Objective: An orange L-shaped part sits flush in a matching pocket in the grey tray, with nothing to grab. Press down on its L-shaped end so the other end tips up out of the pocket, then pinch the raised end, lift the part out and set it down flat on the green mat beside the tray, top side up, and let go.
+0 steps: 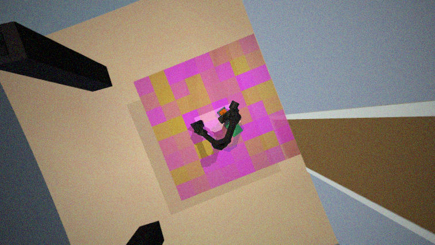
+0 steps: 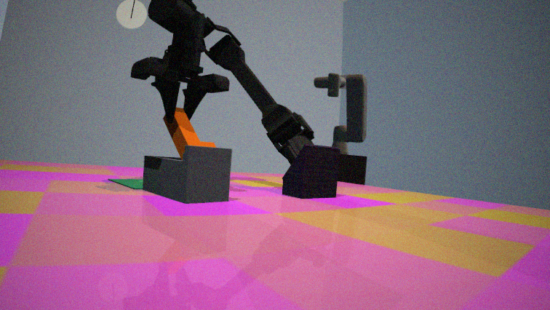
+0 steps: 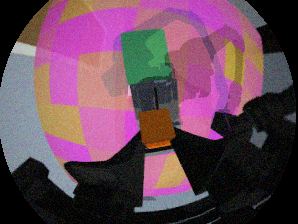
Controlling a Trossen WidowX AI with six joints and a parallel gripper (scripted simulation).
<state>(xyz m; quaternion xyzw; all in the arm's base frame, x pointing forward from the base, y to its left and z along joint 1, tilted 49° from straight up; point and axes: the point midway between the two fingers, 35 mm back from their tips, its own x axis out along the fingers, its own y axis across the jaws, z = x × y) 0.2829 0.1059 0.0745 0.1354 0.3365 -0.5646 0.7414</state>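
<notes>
The green mat lies 14 cm to the right of my gripper tip, 14 cm below it and 4 cm ahead of it. Also, from my gripper tip: orange L-shaped part: 3 cm below, 3 cm behind, 2 cm to the left.
</notes>
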